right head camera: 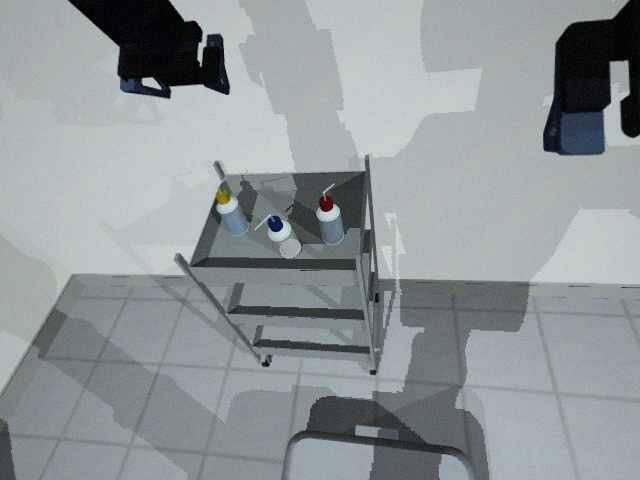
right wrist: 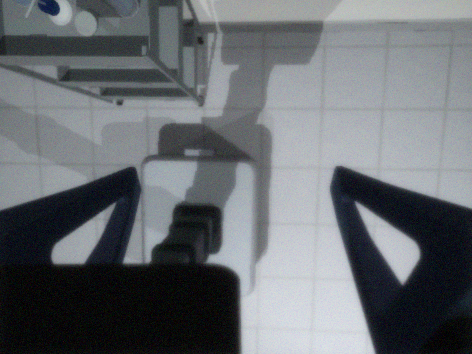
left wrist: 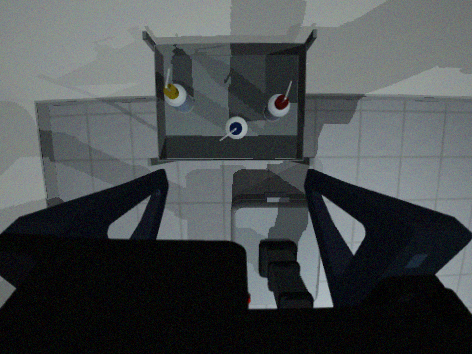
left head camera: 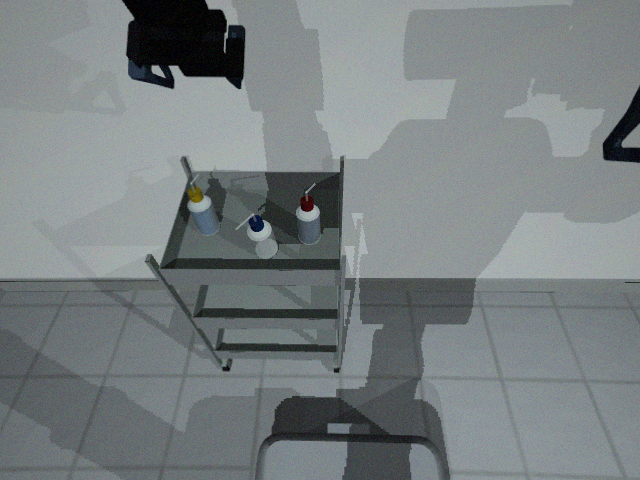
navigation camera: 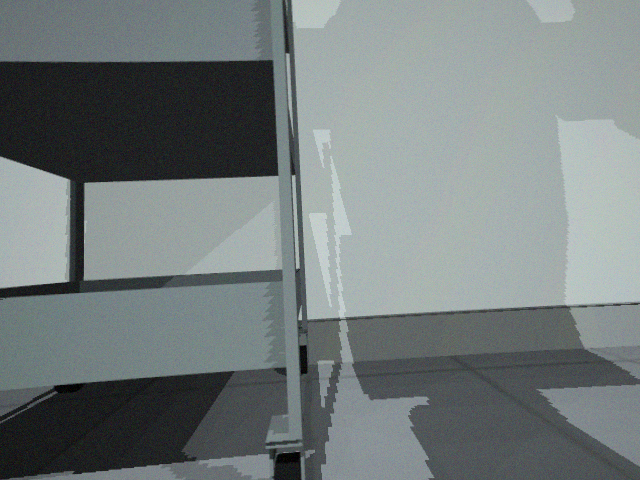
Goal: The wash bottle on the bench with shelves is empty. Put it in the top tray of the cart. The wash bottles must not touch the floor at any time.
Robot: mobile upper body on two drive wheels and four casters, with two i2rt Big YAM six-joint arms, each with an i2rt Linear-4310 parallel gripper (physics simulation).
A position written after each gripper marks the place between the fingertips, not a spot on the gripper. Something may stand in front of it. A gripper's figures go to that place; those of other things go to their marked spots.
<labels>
The left gripper (right head camera: 198,92): 0.63 m from the lens. The right gripper (right head camera: 624,139) is 0.35 m from the lens. A white wash bottle with blue cap (right head camera: 280,232) is 0.93 m from the lens. A steel cart (right head camera: 321,304): 1.24 m from the lens. The marked spots on the steel cart and the white wash bottle with blue cap are 0.38 m apart.
</labels>
